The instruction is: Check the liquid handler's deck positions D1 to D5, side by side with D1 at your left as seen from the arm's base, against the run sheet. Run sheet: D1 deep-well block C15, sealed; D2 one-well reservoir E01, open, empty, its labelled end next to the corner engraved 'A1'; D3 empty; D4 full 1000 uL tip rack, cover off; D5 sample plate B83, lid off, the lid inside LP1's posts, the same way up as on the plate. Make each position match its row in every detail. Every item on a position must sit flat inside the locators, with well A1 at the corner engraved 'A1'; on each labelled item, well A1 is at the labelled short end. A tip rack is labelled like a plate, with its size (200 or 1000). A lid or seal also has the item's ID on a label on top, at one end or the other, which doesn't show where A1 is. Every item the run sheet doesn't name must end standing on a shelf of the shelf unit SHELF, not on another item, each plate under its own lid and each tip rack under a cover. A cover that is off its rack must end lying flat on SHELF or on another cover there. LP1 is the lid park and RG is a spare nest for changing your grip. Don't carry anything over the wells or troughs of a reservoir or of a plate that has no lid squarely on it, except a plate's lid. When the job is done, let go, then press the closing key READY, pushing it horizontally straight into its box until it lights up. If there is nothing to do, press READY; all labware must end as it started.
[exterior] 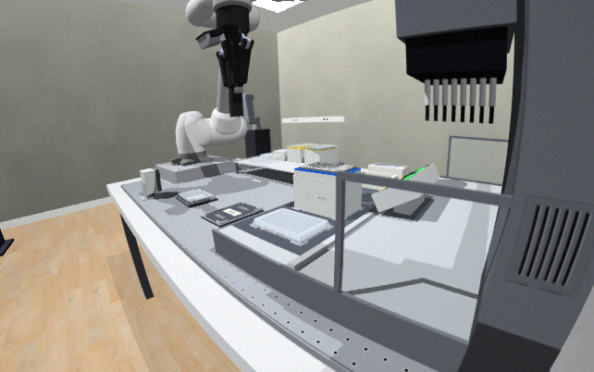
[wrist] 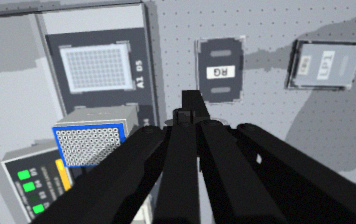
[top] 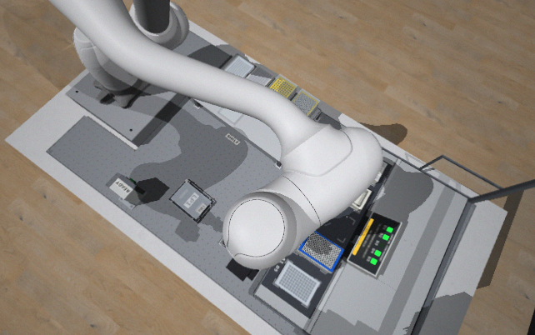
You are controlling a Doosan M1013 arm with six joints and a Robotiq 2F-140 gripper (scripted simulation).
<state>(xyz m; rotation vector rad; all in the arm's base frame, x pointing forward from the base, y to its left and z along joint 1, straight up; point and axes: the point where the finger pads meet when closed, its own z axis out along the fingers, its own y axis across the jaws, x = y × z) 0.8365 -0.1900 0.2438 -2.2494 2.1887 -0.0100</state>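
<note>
My gripper is now 500 mm past the ready box, 110 mm to the left of it and 230 mm above it. Round my hand: blue-rimmed tip rack (160 mm ahead, 110 mm to the left, 180 mm below); then deep-well block (140 mm ahead, 490 mm to the left, 230 mm below); then cream reservoir (150 mm ahead, 370 mm to the left, 240 mm below).
</note>
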